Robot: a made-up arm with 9 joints.
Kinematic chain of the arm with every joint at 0, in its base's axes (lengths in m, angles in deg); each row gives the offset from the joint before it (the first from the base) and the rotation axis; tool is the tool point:
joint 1: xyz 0 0 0.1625 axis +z
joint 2: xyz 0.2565 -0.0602 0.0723 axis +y
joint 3: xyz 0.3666 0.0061 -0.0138 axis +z
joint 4: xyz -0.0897 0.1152 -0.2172 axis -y
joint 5: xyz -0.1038 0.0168 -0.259 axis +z
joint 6: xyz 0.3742 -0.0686 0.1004 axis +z
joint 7: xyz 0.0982 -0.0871 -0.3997 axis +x
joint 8: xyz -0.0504 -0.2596 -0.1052 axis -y
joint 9: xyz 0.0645 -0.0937 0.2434 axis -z
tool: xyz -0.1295 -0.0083 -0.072
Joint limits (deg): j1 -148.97..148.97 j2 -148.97..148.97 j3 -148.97..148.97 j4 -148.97..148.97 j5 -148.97..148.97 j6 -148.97..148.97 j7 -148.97..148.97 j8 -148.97..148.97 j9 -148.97..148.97
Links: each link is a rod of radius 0.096 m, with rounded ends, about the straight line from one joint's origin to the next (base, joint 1, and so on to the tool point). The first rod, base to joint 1, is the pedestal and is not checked.
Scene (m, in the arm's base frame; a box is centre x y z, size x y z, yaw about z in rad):
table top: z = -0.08
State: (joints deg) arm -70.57 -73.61 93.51 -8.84 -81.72 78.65 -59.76 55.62 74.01
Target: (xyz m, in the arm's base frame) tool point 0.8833 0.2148 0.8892
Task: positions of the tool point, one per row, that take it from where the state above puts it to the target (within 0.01 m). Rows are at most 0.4 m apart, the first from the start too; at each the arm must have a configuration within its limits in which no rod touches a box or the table.
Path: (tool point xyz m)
1: 0.3448 -0.9960 0.9303
2: 0.6510 -0.7812 0.9635
3: 0.8558 -0.4744 0.9686
4: 0.9340 -0.1242 0.9438
5: 0.8833 0.2148 0.8892

